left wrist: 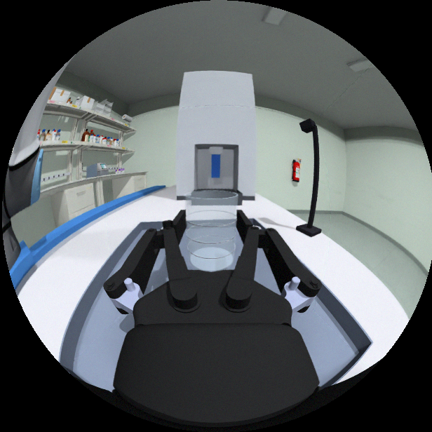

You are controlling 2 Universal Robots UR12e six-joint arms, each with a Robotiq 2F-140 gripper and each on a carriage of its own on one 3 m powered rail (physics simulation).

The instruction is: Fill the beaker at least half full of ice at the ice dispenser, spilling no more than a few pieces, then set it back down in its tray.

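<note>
A clear glass beaker [211, 230] stands upright in the grey-blue tray [340, 320], near the tray's far end. No ice shows in it. My left gripper [210, 217] is shut on the beaker, with one black finger pad on each side of its wall. The tall light grey ice dispenser [216, 125] stands beyond the tray, straight behind the beaker, with a recessed bay and a blue strip in it. My right gripper does not show in this view.
A black stand [315, 180] with a bent head rises right of the dispenser. A blue rail [95, 212] runs along the left of the white bench [65, 255], beside a grey and blue arm part [25, 175]. Shelves [75, 145] with bottles stand at back left.
</note>
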